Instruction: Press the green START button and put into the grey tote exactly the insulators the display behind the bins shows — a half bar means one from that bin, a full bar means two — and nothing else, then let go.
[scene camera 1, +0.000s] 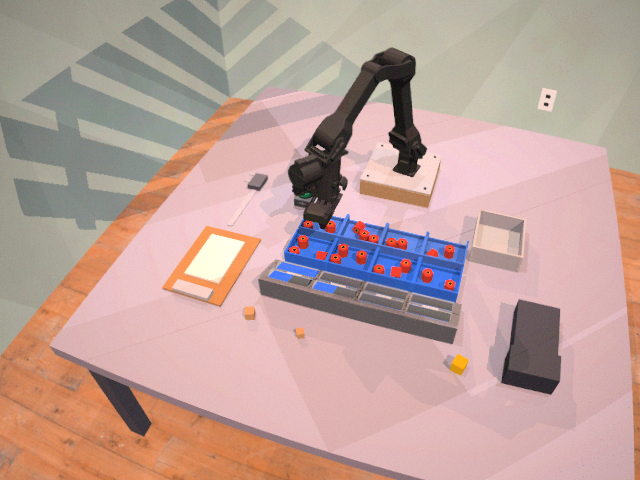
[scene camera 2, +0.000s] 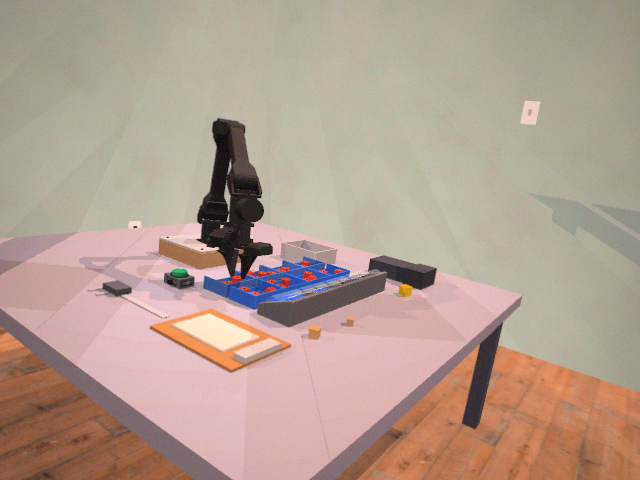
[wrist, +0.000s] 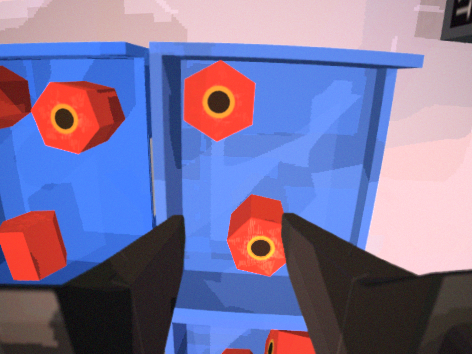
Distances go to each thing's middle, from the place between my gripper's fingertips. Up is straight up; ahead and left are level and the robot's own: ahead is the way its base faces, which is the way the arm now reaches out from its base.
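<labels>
From the grey tote (scene camera 1: 498, 241), my hand is 42 cm to the right of it, 17 cm past it and 1 cm above it. Going by their middles, the tote is the nearest to my hand of the things named here. There is also the dark box (scene camera 1: 532, 362), which sits 59 cm to the left of my hand, 11 cm ahead of it and 1 cm below it.
</labels>
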